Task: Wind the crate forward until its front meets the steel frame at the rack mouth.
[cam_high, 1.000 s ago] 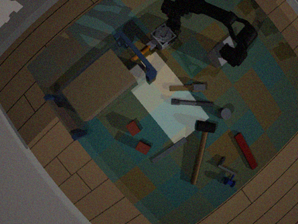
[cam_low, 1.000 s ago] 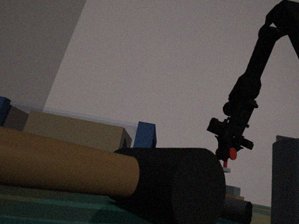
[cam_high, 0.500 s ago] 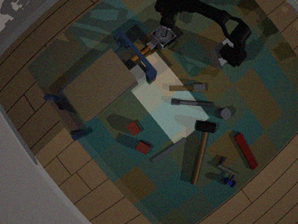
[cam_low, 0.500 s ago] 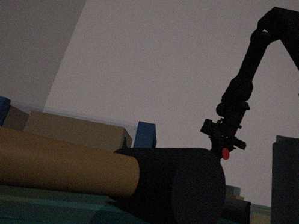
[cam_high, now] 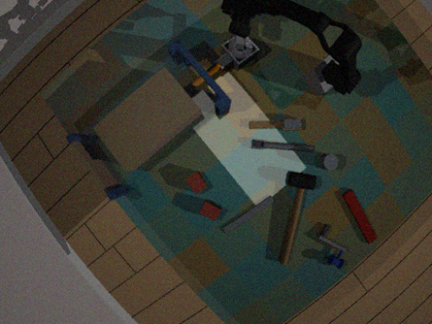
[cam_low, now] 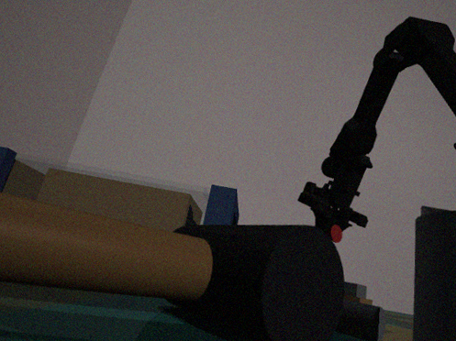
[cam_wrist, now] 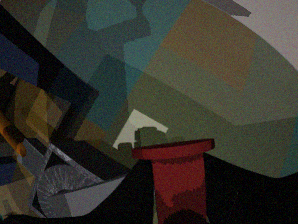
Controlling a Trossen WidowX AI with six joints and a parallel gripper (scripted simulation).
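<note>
The red-knobbed crank lies 40 mm to the left of my gripper tip, 20 mm below it and 20 mm ahead of it. From my gripper tip the other things lie so: grey winch: 100 mm below, 80 mm to the left, 50 mm ahead; then red knob: 20 mm to the left, 10 mm behind, 10 mm above; then blue steel frame: 220 mm ahead, 70 mm to the left, 20 mm below.
</note>
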